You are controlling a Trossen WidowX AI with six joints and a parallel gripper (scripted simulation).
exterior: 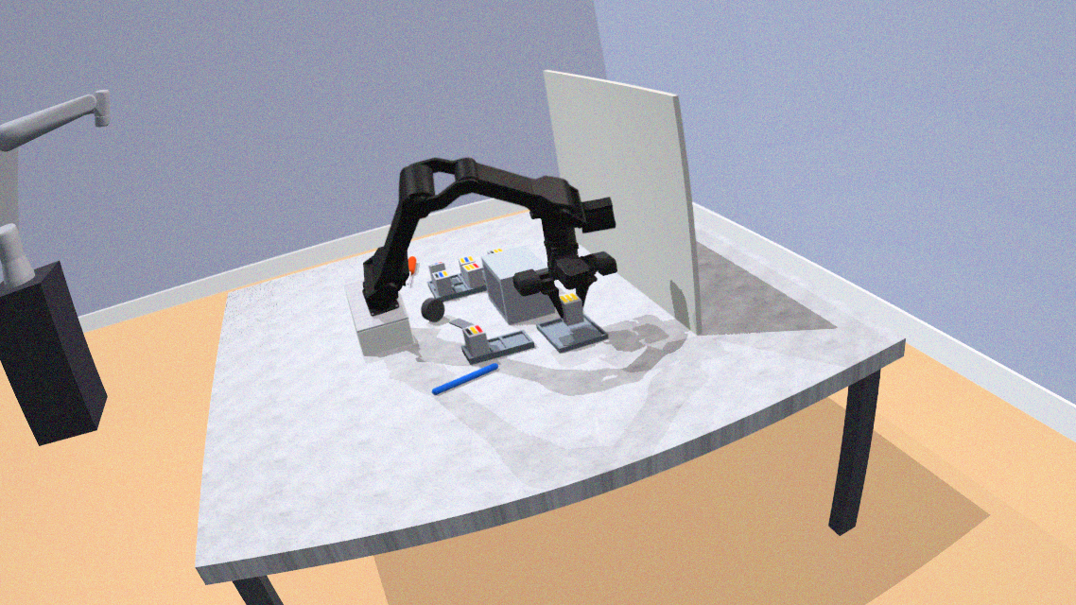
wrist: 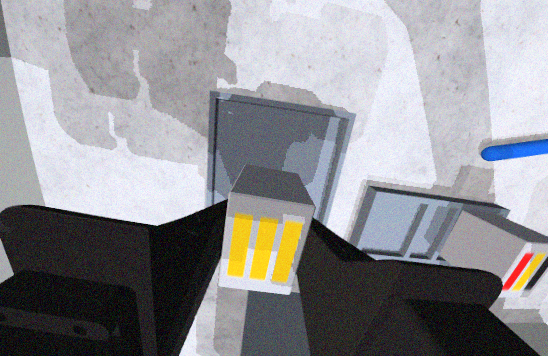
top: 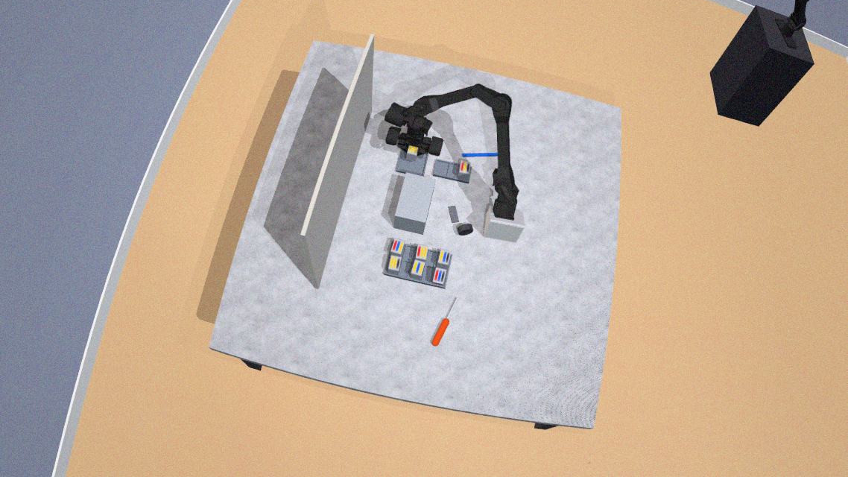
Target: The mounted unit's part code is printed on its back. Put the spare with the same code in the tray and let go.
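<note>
Right now my gripper tip is 2 cm below the grey spare. The rest, counted from my gripper tip: grey mounted unit 3 cm behind, 20 cm to the left, 1 cm above; then small rack 15 cm behind, 3 cm to the left, 3 cm below; then grey tray 3 cm below.
</note>
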